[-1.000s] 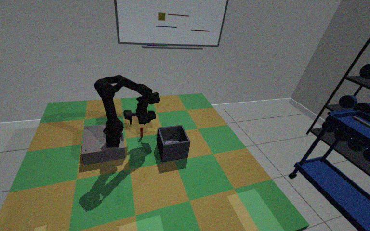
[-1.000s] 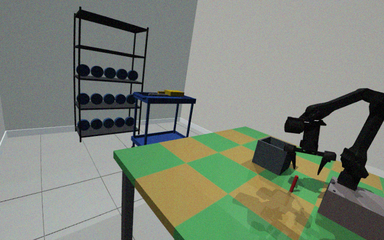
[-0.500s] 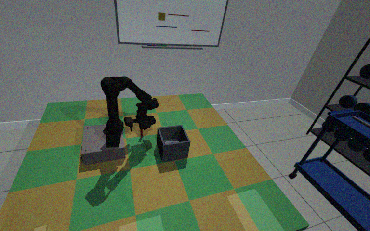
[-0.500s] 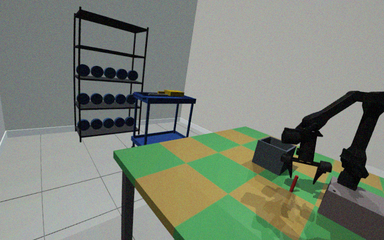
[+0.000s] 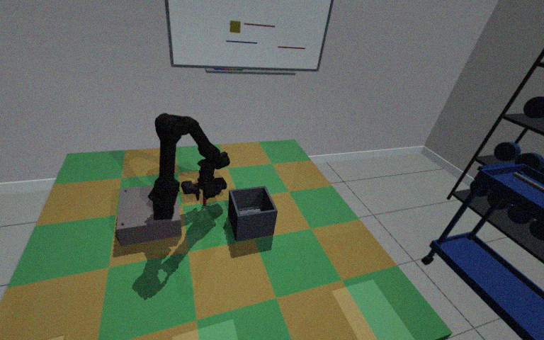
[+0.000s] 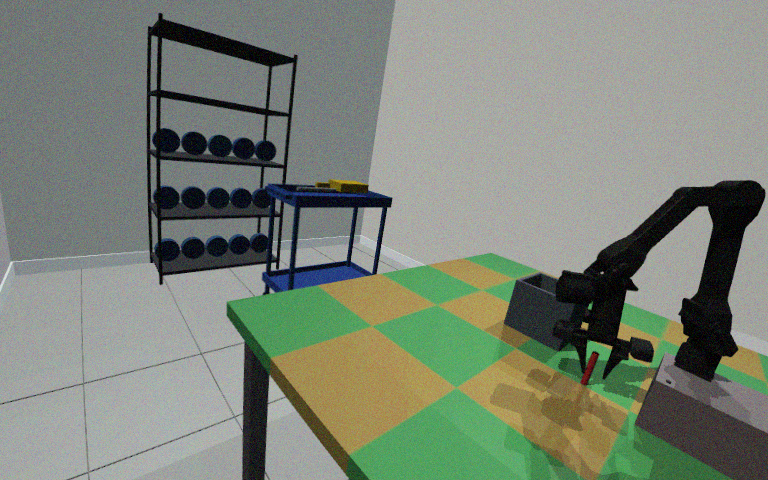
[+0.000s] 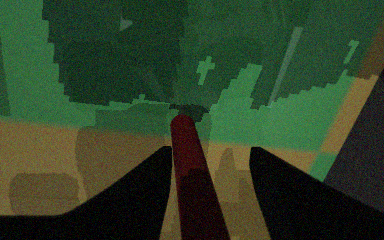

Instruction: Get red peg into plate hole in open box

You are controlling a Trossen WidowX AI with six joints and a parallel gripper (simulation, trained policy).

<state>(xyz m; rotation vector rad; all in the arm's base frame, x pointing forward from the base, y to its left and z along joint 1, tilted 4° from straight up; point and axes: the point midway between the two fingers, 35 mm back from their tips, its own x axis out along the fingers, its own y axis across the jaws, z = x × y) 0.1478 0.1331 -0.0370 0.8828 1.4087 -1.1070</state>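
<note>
Now: the red peg 1 cm ahead of my gripper tip and 1 cm above it. From my gripper tip the other things lie so: light grey plate (20 cm ahead, 14 cm to the right, 2 cm above).
</note>
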